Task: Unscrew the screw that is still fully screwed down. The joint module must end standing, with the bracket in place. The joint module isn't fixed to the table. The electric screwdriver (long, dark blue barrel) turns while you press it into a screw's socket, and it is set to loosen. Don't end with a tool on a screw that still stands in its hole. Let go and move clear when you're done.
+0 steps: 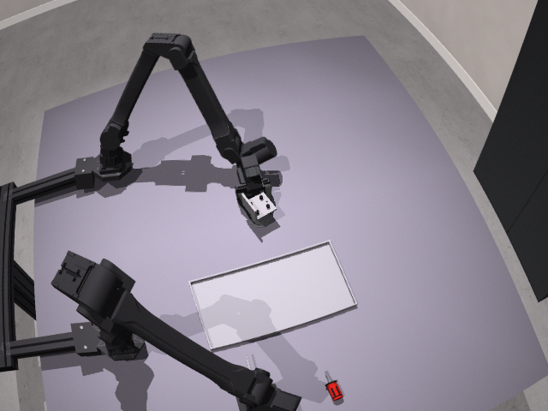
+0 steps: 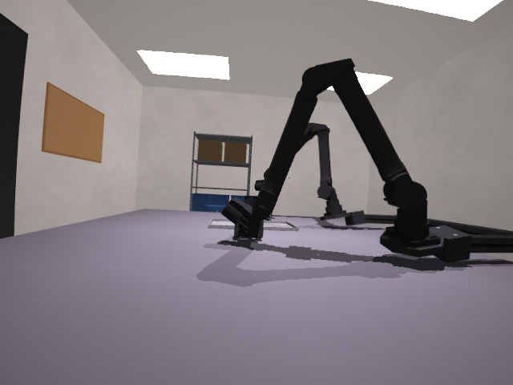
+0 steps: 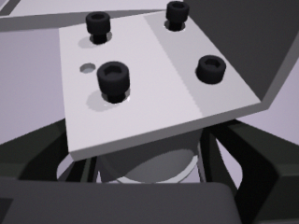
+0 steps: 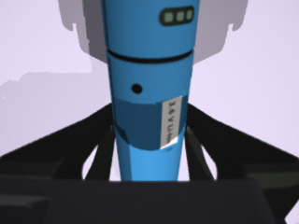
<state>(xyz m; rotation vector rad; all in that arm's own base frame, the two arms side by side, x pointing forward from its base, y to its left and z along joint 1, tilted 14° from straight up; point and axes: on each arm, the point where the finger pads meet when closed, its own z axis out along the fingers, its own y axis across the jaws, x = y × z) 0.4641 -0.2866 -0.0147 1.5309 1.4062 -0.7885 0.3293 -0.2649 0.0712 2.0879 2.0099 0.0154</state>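
Now: the joint module body 1 cm above my left hand. Round my left hand: white tray (2 cm behind, 26 cm to the right, 2 cm below); white bracket (5 cm above); red hand screwdriver (8 cm ahead, 57 cm to the right, 1 cm below).
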